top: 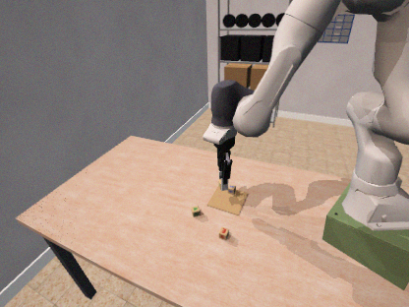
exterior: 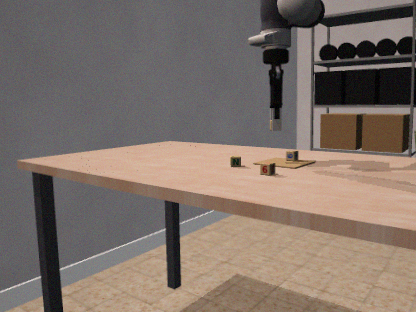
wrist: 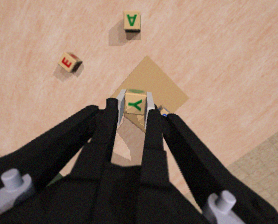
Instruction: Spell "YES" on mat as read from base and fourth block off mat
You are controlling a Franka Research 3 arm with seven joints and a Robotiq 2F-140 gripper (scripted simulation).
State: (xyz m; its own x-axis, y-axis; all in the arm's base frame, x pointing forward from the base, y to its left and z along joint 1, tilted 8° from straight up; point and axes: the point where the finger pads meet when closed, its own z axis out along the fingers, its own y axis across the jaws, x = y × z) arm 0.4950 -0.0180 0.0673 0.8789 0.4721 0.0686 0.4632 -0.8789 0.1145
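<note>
Right now my hand is 2 cm above the Y block. Round my hand: green N block (12 cm below, 10 cm ahead, 8 cm to the left); then S block (12 cm below, 9 cm to the right, 2 cm behind); then tan mat (14 cm below, 4 cm to the right, 1 cm behind).
</note>
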